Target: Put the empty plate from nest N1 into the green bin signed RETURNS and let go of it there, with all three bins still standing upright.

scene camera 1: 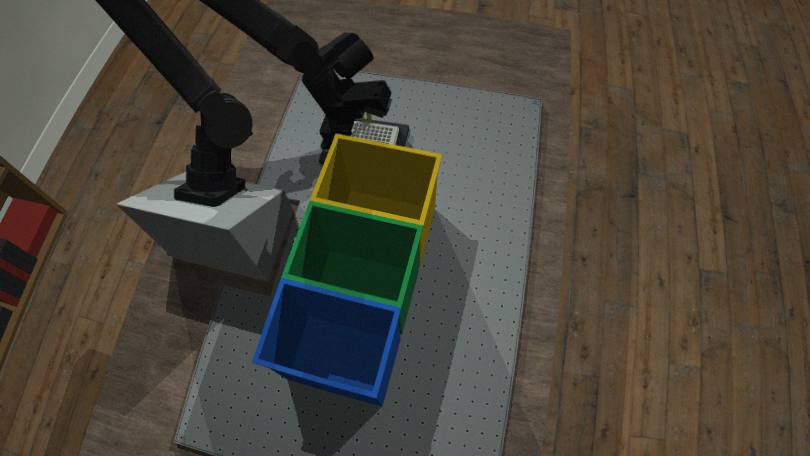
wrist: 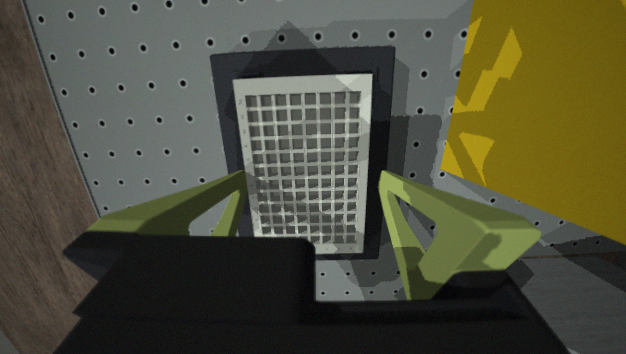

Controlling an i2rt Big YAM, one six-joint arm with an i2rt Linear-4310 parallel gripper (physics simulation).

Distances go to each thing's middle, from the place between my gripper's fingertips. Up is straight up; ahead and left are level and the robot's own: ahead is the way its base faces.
I see the white plate (scene camera 1: 387, 134) right at my hand. Also, from my hand: dark nest (wrist: 318, 61) (20 mm below); then green bin (scene camera 1: 372, 257) (70 mm ahead, 300 mm to the right, 70 mm above); then yellow bin (scene camera 1: 396, 182) (80 mm ahead, 170 mm to the right, 70 mm above).
